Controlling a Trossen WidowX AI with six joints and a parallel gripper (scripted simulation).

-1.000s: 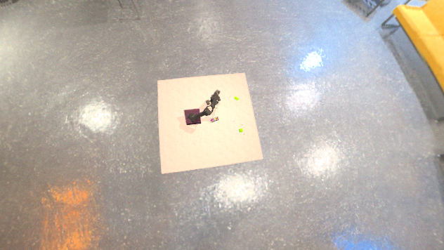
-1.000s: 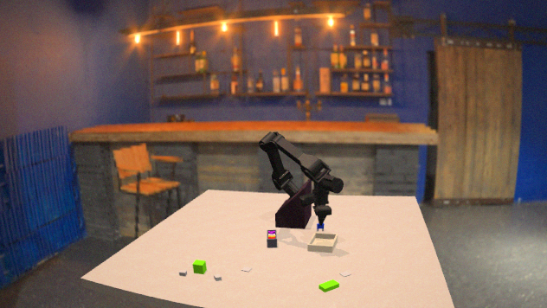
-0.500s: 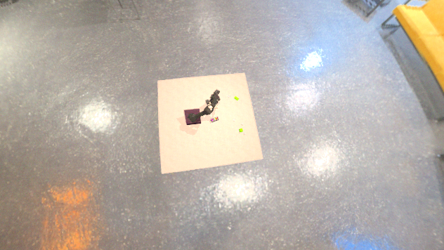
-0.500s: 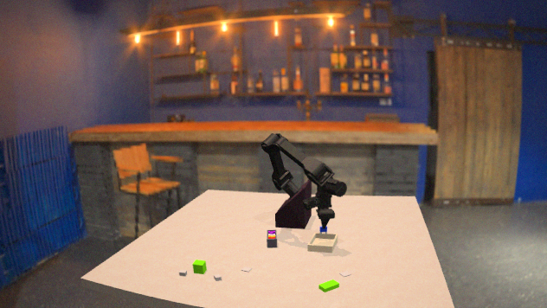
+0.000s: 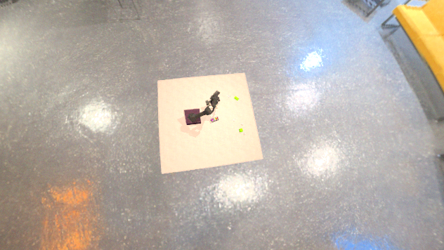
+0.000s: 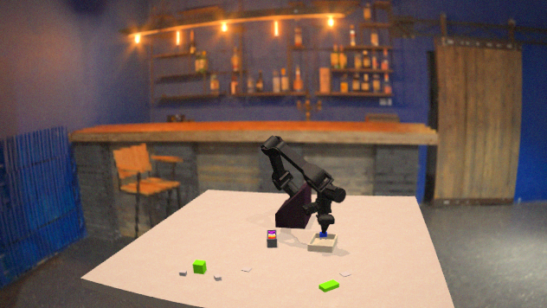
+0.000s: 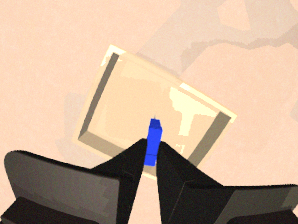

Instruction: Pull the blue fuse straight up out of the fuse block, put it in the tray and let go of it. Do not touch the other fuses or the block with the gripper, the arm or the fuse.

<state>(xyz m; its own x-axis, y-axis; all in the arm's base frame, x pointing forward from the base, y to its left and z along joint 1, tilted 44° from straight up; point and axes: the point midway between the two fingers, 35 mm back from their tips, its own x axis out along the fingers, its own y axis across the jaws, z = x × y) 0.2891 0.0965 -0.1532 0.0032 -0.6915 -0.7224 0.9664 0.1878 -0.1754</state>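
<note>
Right now the blue fuse is 10 mm below my gripper tip. Also, from my gripper tip: beige tray (50 mm below).
</note>
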